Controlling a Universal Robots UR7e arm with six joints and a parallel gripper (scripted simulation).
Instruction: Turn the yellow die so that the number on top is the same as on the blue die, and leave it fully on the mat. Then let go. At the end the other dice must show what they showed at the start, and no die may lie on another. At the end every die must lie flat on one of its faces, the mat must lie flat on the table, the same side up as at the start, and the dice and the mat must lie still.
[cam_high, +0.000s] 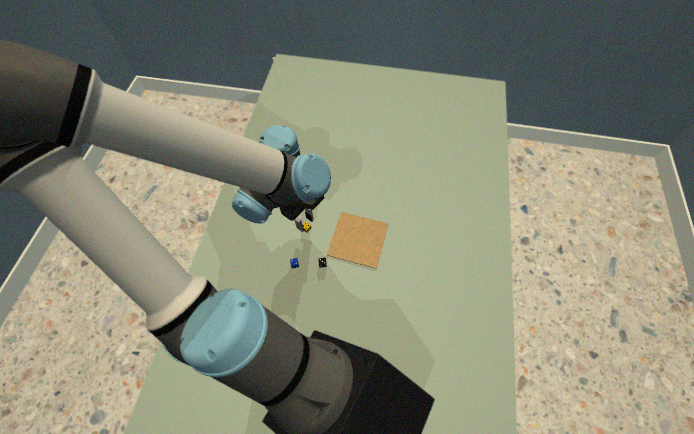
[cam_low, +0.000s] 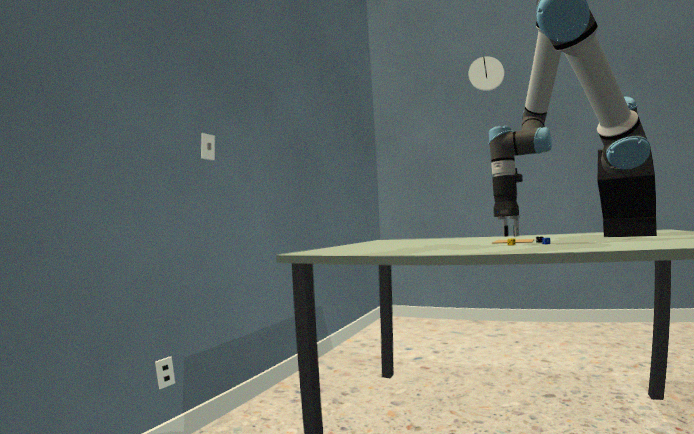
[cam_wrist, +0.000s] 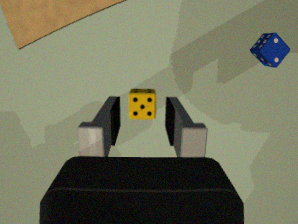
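Right now the yellow die is 4 cm below my hand. Round my hand: blue die 11 cm behind, 4 cm below; then tan mat 15 cm to the right, 4 cm below; then black die 9 cm behind, 7 cm to the right, 4 cm below.
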